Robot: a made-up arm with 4 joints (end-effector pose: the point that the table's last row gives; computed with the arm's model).
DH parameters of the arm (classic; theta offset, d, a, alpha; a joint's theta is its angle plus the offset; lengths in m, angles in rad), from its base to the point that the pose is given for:
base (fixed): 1.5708 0.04 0 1.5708
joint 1: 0 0.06 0.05 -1.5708
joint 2: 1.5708 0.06 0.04 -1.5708
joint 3: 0 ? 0.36 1.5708
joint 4: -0.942 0 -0.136 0
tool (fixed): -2.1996 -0.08 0 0
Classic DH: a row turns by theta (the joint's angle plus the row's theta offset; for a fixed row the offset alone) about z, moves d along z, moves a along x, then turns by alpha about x.
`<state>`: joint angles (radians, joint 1 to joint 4).
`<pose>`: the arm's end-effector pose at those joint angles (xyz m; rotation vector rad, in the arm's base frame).
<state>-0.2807 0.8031 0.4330 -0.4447</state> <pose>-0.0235 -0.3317 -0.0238 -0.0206 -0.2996 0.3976</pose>
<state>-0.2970 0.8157 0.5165 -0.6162</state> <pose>-0.0184 -0.3459 -0.0492 0.0473 -0.3555 0.2494</pose>
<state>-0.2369 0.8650 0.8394 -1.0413</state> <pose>0.0260 -0.3227 -0.1927 0.4535 -0.4972 -0.1059</pose>
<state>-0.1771 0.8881 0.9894 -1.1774</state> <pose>0.0565 -0.2747 -0.2604 0.6802 -0.5241 -0.2167</pose>
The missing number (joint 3, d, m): 0.05
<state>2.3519 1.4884 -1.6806 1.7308</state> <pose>0.0062 -0.2096 -0.2192 -0.0319 0.9825 -2.7869</pose>
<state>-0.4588 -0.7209 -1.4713 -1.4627</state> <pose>-0.1576 0.2735 0.4743 -0.8445 1.2335 -2.1020</pose>
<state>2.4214 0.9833 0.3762 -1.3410</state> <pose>-0.0500 0.4122 -0.0831 2.7273 0.3882 -0.3705</pose>
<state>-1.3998 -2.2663 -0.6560 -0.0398</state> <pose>0.1361 0.2350 -0.3210 -0.0642 -1.0943 -1.8384</pose>
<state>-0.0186 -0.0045 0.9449 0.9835</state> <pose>-0.0467 0.0030 -0.1286 -0.4813 -0.8561 0.9114</pose>
